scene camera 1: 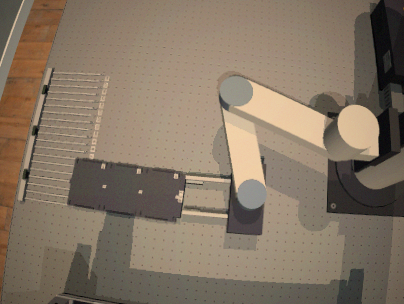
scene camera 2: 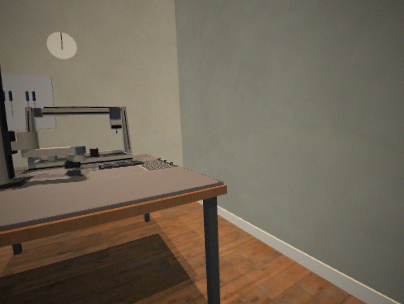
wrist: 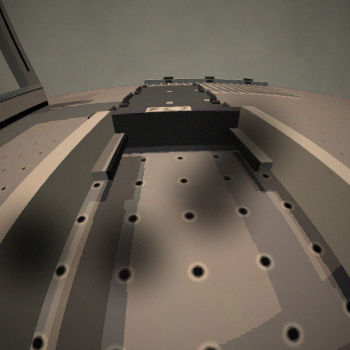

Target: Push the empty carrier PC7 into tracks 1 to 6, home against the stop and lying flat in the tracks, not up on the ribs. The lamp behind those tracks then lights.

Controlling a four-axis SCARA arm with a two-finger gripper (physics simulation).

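Frame: origin at the arm's base, x ahead, y left, z up, level; centimetres.
Seen in the pictures: gripper, fingertip midpoint: [scene camera 1: 184,195] [scene camera 2: 98,165] [wrist: 176,120]; arm's base, link origin: [scene camera 1: 371,166].
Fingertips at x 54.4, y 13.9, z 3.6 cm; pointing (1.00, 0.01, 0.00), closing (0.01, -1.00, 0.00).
Pixels of each thing's middle, then the offset from my fingertips to it. "spot": a spot on its surface instead.
- dark carrier PC7, body centre: [wrist: 168,93] [scene camera 1: 123,189] [scene camera 2: 121,163] dx +16.5, dy +0.1, dz -0.9 cm
- stop bar, surface spot: [scene camera 1: 30,150] [wrist: 190,77] spot: dx +47.2, dy -7.7, dz -0.8 cm
- lamp, body centre: [scene camera 1: 24,174] dx +47.4, dy -0.4, dz -0.5 cm
The dark carrier PC7 [scene camera 1: 125,189] [wrist: 170,96] lies in line with the lower tracks in the first scene view. Its left end covers the near ends of those ribs [scene camera 1: 47,190], short of the stop bar [scene camera 1: 30,150] [wrist: 190,81]. Which tracks it covers, and whether it lies flat in them, I cannot tell. The lamp [scene camera 1: 25,173] behind them looks dark. My gripper [scene camera 1: 184,196] [wrist: 176,120] is shut with nothing gripped. Its two fingers stand apart, their tips against or very close to the carrier's near end face, one at each side.
Two more dark lamps [scene camera 1: 35,130] [scene camera 1: 45,89] sit along the stop bar. The remaining ribs [scene camera 1: 75,107] [scene camera 2: 159,165] lie beside the carrier. A gantry frame [scene camera 2: 80,110] stands at the table's far side, and part of a frame [wrist: 20,105] shows at the left in the wrist view.
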